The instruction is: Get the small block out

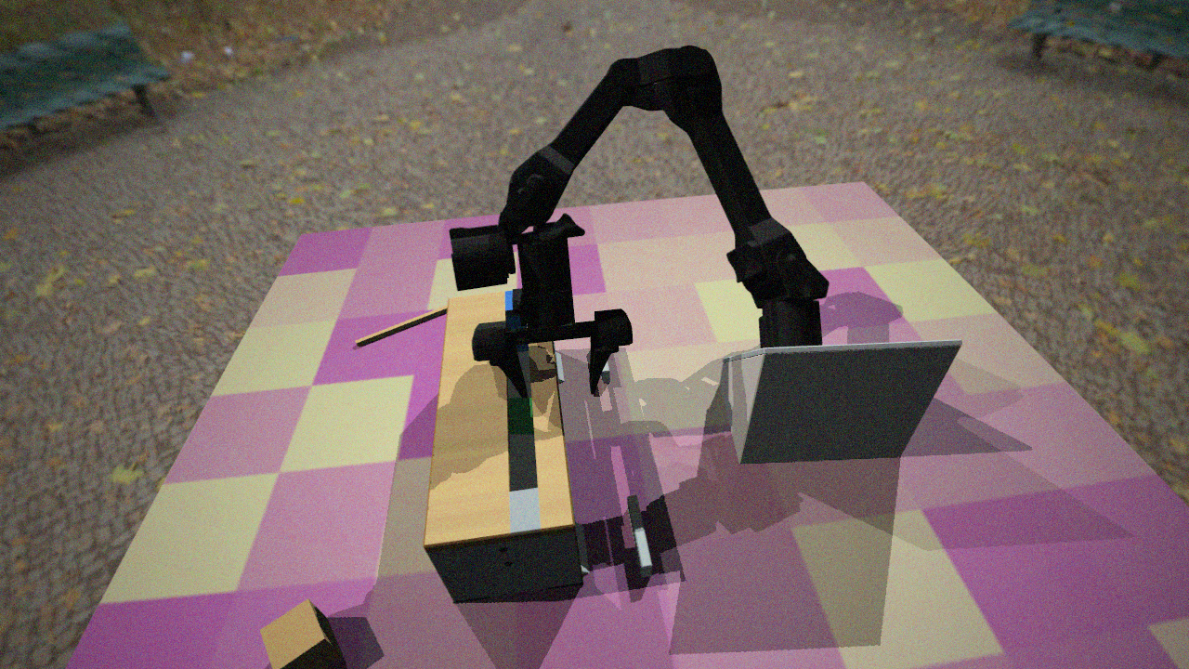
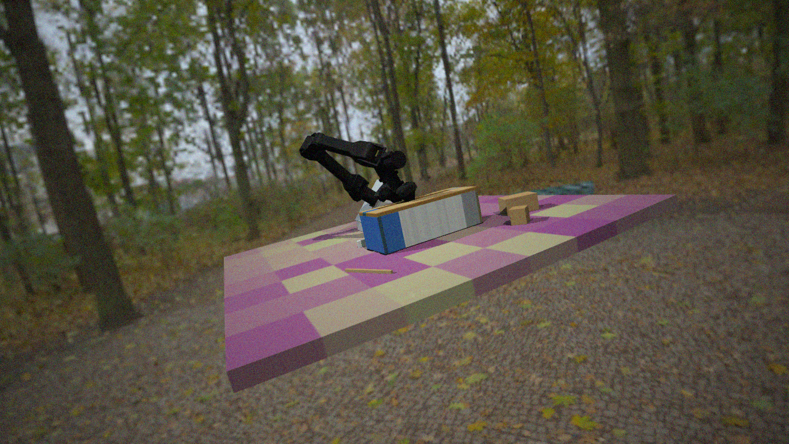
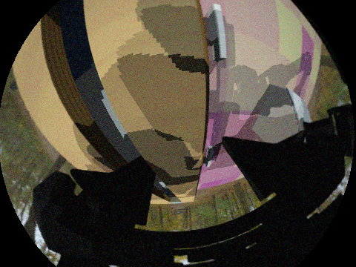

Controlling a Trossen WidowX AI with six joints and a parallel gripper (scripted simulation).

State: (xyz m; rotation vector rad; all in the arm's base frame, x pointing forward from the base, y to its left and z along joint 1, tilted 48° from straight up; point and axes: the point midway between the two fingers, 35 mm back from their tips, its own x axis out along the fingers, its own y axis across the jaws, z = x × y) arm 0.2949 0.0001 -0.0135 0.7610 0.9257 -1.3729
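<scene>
Right now the green block is 40 mm ahead of my gripper tip and 30 mm to the left of it. From my gripper tip the other things lie so: long box: 30 mm ahead, 20 mm to the left, 30 mm below; then tan cube: 260 mm ahead, 260 mm to the left, 60 mm below; then thin wooden stick: 290 mm ahead, 260 mm to the right, 90 mm below.
</scene>
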